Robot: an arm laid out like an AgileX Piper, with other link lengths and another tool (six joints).
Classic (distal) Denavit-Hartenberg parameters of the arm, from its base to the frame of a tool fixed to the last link. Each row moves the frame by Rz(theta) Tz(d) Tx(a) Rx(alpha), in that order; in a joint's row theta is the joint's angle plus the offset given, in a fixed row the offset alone. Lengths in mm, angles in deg.
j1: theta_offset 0; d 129.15; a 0; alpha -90
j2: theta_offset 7.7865; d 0; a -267.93; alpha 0
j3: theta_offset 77.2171; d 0; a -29.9; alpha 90
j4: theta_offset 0; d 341.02; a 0; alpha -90
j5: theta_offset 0; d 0; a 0; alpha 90
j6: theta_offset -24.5; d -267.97; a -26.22; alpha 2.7
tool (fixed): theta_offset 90; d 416.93; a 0; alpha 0
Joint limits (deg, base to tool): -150..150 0..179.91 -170..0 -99.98..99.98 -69.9..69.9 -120..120
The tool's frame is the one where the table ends.
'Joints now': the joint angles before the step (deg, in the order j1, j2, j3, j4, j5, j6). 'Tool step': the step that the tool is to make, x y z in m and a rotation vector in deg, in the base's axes. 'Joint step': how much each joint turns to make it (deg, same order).
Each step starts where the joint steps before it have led.
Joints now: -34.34 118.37 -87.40 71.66 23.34 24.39
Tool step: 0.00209 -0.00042 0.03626 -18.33 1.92 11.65
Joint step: 0.00 -3.02 0.00 -4.53 1.62 -16.49
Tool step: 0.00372 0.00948 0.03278 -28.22 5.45 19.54
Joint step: -0.01 -2.67 0.00 -8.62 3.52 -25.87
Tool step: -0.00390 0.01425 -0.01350 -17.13 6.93 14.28
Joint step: 0.01 -0.62 2.42 -6.98 2.29 -17.29
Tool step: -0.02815 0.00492 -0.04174 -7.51 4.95 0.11
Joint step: 0.00 -2.55 9.95 -1.40 -7.72 -7.57
